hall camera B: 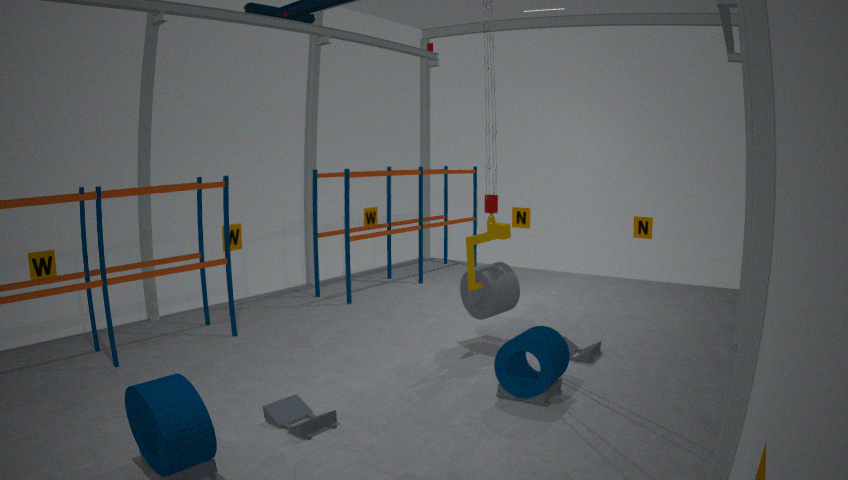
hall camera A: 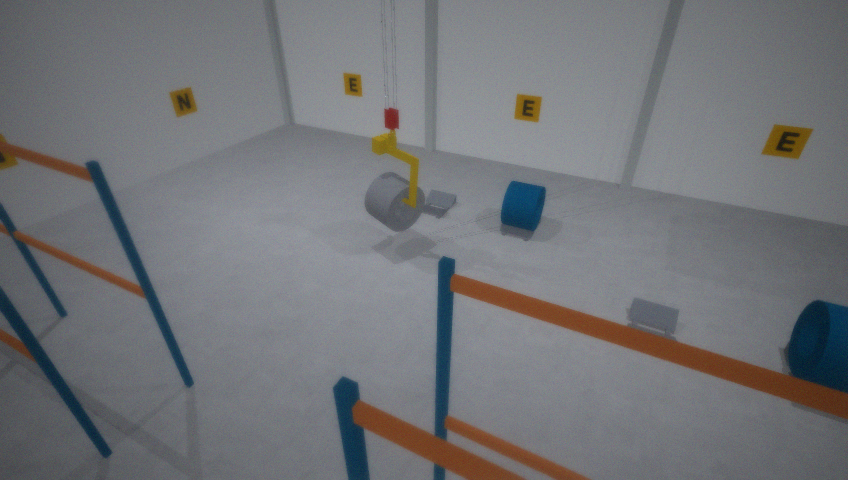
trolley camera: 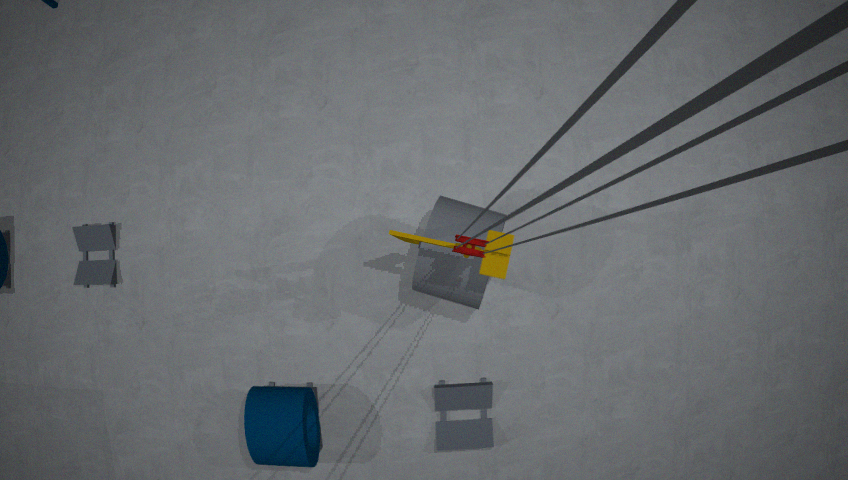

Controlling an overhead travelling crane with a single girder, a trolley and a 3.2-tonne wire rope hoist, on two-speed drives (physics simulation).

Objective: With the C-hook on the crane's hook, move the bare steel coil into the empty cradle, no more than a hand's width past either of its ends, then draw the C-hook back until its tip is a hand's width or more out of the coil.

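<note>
My C-hook [hall camera A: 413, 181] [hall camera B: 471, 261] [trolley camera: 410, 237] hangs from the red hook block [hall camera A: 390, 118] [hall camera B: 490, 203] and has its lower arm in the bore of the bare steel coil [hall camera A: 380, 202] [hall camera B: 502, 291] [trolley camera: 458, 215]. The coil hangs clear of the floor, its shadow below it. In the trolley view its axis is turned askew to the cradles. The hook's tip is hidden. One empty cradle [hall camera A: 653, 312] [hall camera B: 288, 410] [trolley camera: 95, 237] stands far left in the trolley view. Another empty cradle [hall camera A: 441, 199] [hall camera B: 586, 352] [trolley camera: 464, 435] stands below the coil there.
One blue coil [hall camera A: 520, 205] [hall camera B: 556, 356] [trolley camera: 279, 425] sits in a cradle between the empty ones. Another blue coil [hall camera A: 830, 350] [hall camera B: 178, 422] [trolley camera: 2, 259] sits beyond the far-left cradle. Racks with blue posts [hall camera A: 445, 356] [hall camera B: 348, 237] stand along the west side.
</note>
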